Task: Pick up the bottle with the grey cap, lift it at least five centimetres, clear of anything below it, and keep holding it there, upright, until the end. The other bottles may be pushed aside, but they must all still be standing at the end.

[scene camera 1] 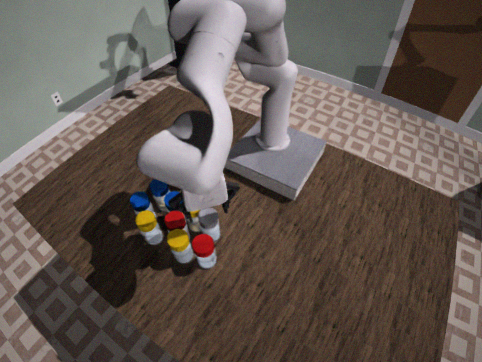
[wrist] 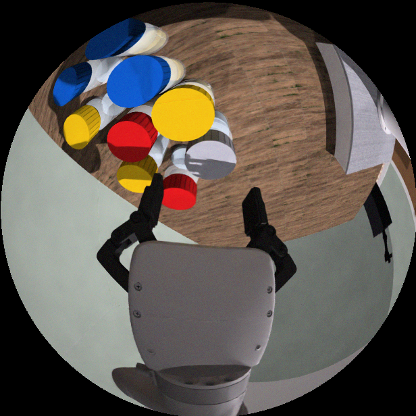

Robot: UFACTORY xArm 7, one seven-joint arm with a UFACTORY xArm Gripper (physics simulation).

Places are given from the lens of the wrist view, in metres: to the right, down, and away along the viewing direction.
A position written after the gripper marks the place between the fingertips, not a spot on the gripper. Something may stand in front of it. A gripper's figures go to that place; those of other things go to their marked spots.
gripper [wrist: 206,188]: 0.00, -0.02, 0.14
red-capped bottle [wrist: 179,186]: -0.04, -0.03, 0.18
yellow-capped bottle [wrist: 185,112]: -0.02, -0.08, 0.10
yellow-capped bottle [wrist: 80,127]: -0.14, -0.09, 0.08
grey-capped bottle [wrist: 211,156]: 0.00, -0.05, 0.14
The marked spots on the red-capped bottle and the grey-capped bottle are 0.06 m apart.
